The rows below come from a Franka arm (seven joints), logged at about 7 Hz.
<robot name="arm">
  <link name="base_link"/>
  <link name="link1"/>
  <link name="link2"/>
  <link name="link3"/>
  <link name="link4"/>
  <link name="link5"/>
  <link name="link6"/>
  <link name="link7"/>
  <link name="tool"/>
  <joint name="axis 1" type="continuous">
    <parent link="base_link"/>
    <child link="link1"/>
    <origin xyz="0 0 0.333"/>
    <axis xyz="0 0 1"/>
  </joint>
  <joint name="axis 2" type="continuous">
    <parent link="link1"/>
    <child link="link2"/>
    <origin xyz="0 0 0" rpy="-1.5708 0 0"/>
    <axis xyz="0 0 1"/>
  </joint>
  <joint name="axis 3" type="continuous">
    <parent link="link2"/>
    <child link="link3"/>
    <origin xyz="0 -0.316 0" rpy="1.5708 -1.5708 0"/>
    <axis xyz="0 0 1"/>
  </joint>
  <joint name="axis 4" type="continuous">
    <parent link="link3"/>
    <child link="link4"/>
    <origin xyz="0 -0.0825 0" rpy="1.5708 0 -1.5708"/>
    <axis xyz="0 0 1"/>
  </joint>
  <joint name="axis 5" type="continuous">
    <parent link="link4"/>
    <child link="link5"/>
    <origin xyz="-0.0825 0.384 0" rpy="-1.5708 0 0"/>
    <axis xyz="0 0 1"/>
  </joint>
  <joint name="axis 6" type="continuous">
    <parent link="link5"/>
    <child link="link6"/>
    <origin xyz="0 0 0" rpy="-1.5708 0 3.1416"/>
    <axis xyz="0 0 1"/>
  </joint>
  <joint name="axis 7" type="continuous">
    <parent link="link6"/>
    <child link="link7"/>
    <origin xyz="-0.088 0 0" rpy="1.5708 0 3.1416"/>
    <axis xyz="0 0 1"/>
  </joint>
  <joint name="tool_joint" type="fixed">
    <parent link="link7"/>
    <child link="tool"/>
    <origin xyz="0 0 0.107"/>
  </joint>
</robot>
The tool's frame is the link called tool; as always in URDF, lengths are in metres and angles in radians. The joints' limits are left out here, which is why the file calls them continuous.
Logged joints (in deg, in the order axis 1, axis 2, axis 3, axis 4, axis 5, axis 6, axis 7), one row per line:
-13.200, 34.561, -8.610, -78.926, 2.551, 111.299, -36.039
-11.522, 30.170, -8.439, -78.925, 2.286, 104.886, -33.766
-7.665, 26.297, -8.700, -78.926, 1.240, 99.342, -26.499
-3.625, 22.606, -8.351, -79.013, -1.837, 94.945, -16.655
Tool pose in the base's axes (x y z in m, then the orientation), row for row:
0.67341, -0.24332, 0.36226, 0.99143, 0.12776, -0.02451, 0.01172
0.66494, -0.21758, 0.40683, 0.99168, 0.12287, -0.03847, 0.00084
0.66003, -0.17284, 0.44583, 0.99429, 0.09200, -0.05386, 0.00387
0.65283, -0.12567, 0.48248, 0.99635, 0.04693, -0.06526, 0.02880
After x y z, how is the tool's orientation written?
As a quaternion, x y z w.
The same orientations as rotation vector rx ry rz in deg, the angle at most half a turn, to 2 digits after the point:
177.14, 22.83, -4.38
178.41, 22.10, -6.92
178.53, 16.52, -9.67
176.13, 8.30, -11.54

